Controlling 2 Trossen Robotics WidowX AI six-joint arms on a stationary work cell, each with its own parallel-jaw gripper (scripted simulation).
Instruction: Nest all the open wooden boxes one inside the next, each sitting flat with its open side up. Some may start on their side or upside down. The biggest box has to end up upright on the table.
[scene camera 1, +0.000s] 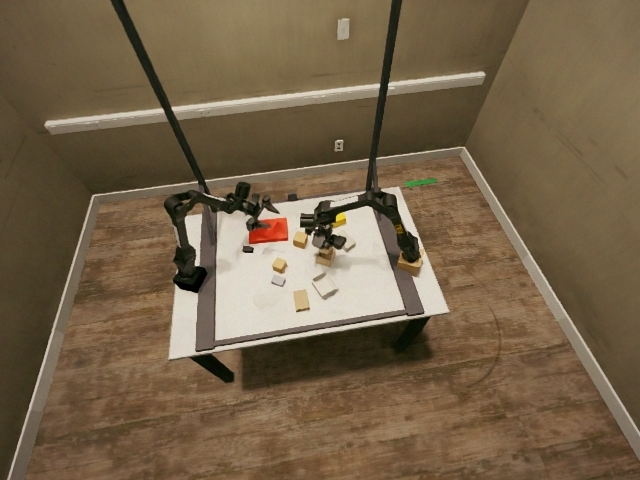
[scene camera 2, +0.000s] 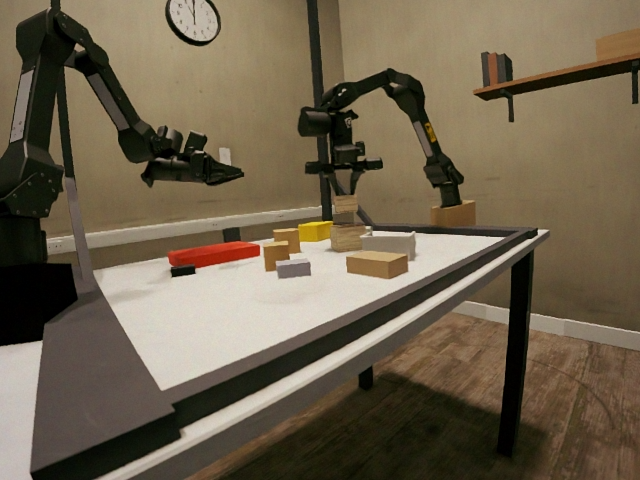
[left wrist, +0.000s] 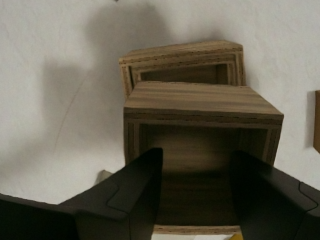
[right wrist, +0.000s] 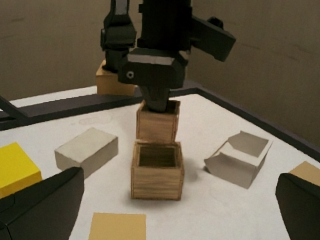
Labels:
red block: scene camera 1; scene camera 2; not seen in the left wrist view (out of frame); not seen in the right wrist view (out of frame)
same spot on red block: (scene camera 2: 211, 255) = (scene camera 1: 262, 240)

